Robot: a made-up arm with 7 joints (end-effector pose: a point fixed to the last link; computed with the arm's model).
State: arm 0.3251 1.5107 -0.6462 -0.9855 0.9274 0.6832 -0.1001
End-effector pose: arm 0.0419 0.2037 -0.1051 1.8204 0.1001 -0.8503
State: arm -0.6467 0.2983 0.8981 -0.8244 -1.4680 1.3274 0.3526
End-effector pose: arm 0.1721 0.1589 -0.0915 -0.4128 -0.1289 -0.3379
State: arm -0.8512 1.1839 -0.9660 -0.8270 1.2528 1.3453 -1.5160
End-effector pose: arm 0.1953 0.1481 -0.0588 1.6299 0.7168 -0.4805
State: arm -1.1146 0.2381 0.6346 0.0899 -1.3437 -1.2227 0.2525
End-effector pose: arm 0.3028 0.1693 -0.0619 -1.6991 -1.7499 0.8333
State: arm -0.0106 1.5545 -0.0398 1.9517 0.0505 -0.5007 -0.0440
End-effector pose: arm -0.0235 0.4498 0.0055 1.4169 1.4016 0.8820
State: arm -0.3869 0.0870 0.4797 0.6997 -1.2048 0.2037 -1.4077
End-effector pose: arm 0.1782 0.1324 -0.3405 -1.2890 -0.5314 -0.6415
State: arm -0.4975 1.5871 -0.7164 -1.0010 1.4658 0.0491 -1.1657
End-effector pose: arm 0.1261 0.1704 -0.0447 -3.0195 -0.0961 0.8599
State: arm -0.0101 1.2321 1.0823 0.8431 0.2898 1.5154 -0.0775
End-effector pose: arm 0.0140 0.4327 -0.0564 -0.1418 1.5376 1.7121
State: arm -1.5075 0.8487 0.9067 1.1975 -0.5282 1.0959 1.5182
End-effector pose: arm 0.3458 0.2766 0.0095 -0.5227 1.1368 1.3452
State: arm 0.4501 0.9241 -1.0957 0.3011 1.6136 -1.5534 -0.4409
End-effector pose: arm -0.1761 0.2126 -0.2331 0.2381 0.3764 3.0632
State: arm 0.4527 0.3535 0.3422 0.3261 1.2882 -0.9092 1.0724
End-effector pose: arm -0.0742 0.2074 -0.2972 1.2088 -0.2647 0.0455
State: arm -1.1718 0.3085 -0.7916 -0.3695 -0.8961 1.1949 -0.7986
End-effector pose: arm 0.2560 -0.0551 -0.0927 0.3830 0.6962 -2.0680
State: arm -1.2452 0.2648 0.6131 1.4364 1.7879 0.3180 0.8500
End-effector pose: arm 0.3756 0.1143 -0.1832 1.6906 0.0262 0.6526
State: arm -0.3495 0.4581 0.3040 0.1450 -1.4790 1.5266 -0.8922
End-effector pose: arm 0.1853 0.1821 -0.2356 -1.4706 0.6972 -1.3497
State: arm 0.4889 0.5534 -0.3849 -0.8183 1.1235 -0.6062 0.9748
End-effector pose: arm -0.0301 0.0970 -0.1850 0.5910 -1.1515 -0.0599
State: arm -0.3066 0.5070 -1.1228 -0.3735 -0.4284 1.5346 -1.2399
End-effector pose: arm 0.0726 0.0490 -0.2802 -0.1919 2.0254 -1.9202
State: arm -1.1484 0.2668 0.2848 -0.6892 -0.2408 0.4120 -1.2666
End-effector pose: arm 0.2506 0.0815 0.0200 0.7166 -1.0576 -1.2574
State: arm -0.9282 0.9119 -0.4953 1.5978 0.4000 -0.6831 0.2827
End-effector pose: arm 0.2573 0.3210 -0.1744 1.3670 0.3089 0.0464
